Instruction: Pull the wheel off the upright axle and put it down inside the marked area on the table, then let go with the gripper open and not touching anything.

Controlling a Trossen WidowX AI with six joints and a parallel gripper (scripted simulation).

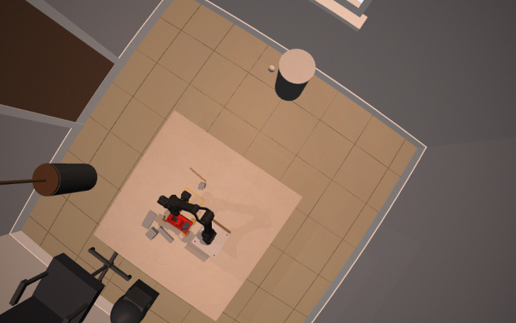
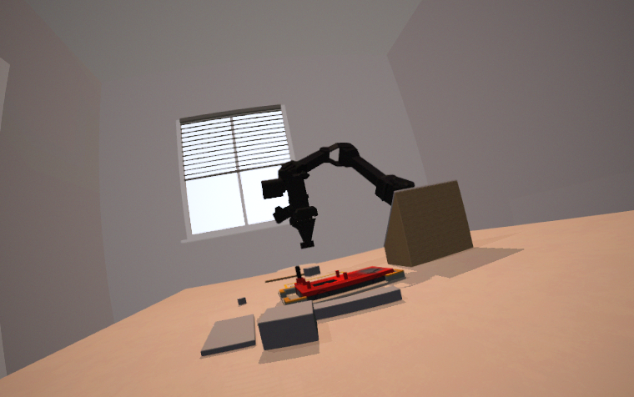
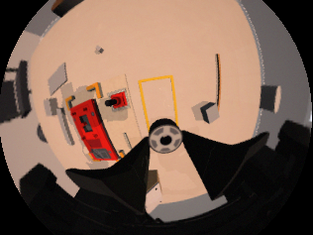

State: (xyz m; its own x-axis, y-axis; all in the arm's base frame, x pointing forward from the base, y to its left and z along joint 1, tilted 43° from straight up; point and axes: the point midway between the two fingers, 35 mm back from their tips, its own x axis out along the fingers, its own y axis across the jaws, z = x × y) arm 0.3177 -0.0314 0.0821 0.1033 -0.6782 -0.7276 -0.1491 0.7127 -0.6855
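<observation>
Now: the grey cube 14 cm to the right of my gripper tip and 10 cm below it. The rest, counted from my gripper tip: black wheel: right at my gripper tip.
</observation>
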